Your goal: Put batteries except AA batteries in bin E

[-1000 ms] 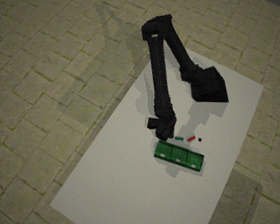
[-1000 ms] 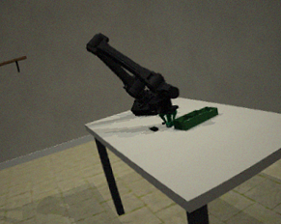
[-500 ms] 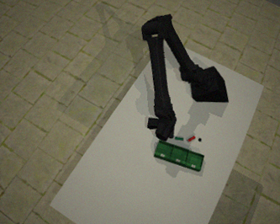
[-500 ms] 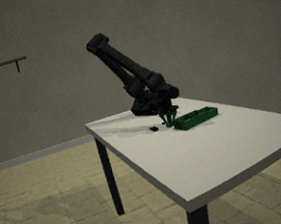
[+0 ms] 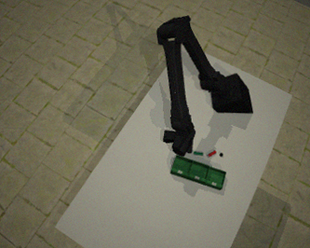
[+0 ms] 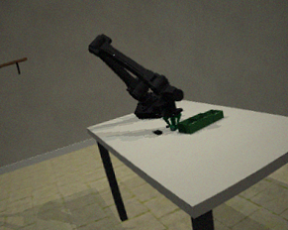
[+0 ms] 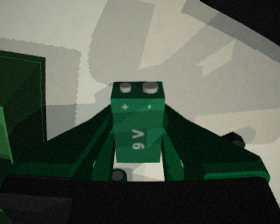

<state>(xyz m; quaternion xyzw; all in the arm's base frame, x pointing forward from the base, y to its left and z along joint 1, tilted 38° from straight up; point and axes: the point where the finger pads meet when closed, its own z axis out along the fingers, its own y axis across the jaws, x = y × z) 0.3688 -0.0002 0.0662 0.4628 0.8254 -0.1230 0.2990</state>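
The green 9 V battery lies 10 mm to the right of my hand. From my hand the other things lie so: green cylindrical battery (80 mm to the left, 20 mm behind); green bin (120 mm to the left, 70 mm ahead, 10 mm above); red cylindrical battery (130 mm to the left, 50 mm behind).
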